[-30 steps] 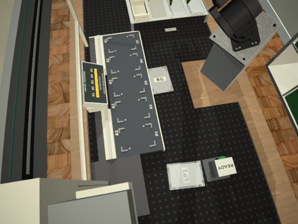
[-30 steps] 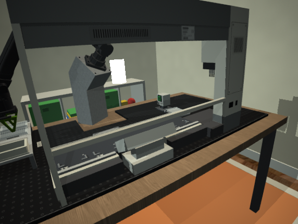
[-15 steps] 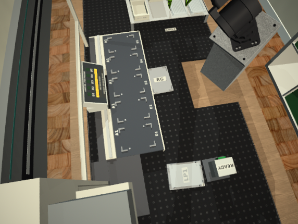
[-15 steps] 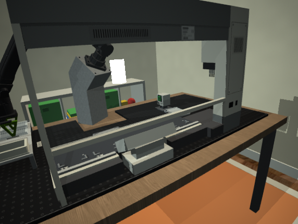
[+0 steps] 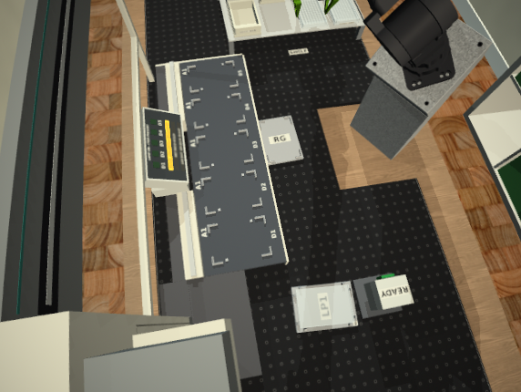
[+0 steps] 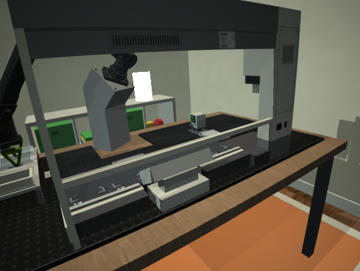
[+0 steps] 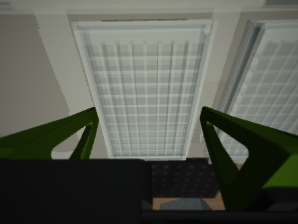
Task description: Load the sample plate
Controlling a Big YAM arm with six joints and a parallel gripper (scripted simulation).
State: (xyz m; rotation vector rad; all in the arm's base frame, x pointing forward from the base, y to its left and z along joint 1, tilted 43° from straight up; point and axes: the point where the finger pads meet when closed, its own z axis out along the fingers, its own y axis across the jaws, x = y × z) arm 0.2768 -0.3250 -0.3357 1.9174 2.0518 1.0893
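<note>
Now: the sample plate 1 cm to the right of my hand. The rest, counted from my hand: shelf 7 cm ahead, 6 cm to the right, 1 cm below; then cream reservoir 22 cm ahead, 4 cm to the left; then shelf label 4 cm ahead, 10 cm to the left, 7 cm below.
</note>
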